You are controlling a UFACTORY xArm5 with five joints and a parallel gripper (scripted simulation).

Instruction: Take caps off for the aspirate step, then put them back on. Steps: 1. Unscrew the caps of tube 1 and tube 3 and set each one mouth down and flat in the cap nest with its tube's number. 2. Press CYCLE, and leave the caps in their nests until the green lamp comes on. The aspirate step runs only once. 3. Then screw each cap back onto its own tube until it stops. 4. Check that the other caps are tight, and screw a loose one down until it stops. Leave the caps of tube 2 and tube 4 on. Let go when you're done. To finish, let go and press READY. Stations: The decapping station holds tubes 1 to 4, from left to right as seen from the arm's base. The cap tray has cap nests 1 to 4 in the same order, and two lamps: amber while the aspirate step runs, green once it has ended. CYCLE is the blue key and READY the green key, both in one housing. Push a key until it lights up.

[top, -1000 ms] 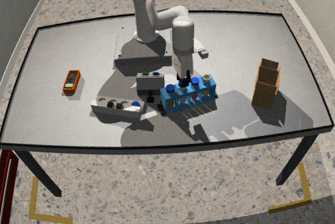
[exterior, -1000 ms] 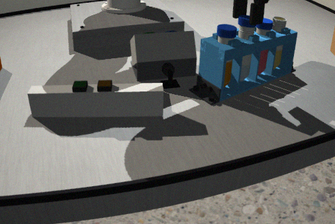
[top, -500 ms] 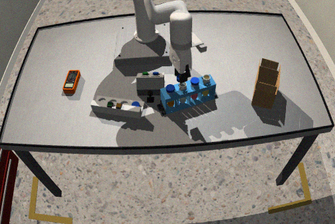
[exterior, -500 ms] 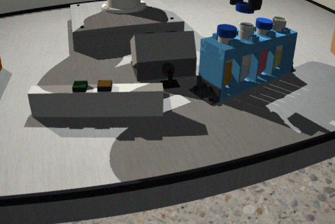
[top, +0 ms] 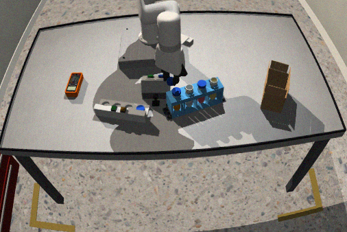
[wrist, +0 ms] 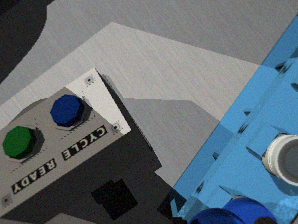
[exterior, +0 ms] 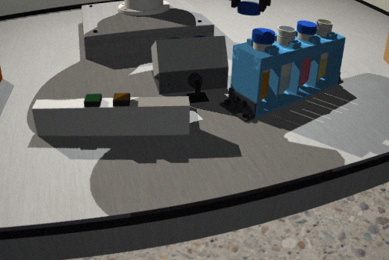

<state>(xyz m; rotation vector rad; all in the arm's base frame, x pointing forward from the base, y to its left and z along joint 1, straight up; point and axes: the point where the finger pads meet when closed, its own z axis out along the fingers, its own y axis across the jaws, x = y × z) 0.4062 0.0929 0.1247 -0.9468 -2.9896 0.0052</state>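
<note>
Right now the blue key is 11 cm below my hand, 11 cm behind it and 4 cm to the right of it. Also, from my hand: green key (12 cm behind, 11 cm below, 9 cm to the right); grey key housing (12 cm below, 10 cm behind, 6 cm to the right); blue cap (12 cm to the left, 6 cm below, 2 cm behind).
</note>
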